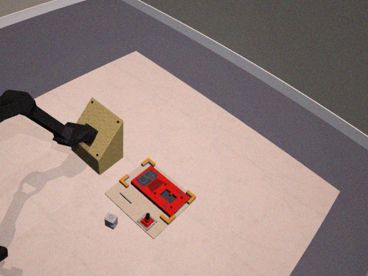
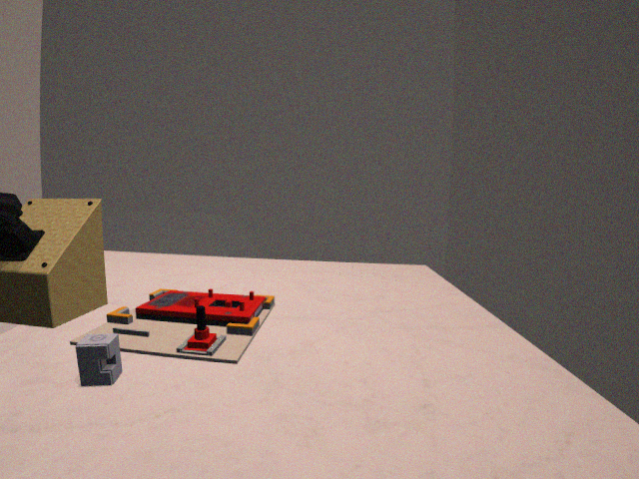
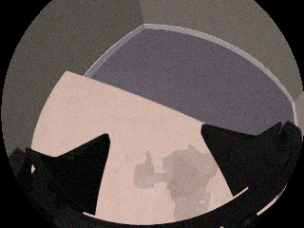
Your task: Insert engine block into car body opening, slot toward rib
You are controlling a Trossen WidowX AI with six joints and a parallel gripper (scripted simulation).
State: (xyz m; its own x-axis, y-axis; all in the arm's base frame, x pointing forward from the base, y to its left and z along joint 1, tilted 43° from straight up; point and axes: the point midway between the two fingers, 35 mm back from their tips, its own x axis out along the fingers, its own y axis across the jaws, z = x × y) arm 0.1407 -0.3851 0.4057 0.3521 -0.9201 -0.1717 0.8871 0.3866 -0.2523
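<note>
Right now the grey engine block is 12 cm ahead of my gripper tip, 42 cm to the left of it and 11 cm below it. From my gripper tip the other things lie so: black peg 20 cm ahead, 51 cm to the left, 10 cm below.
</note>
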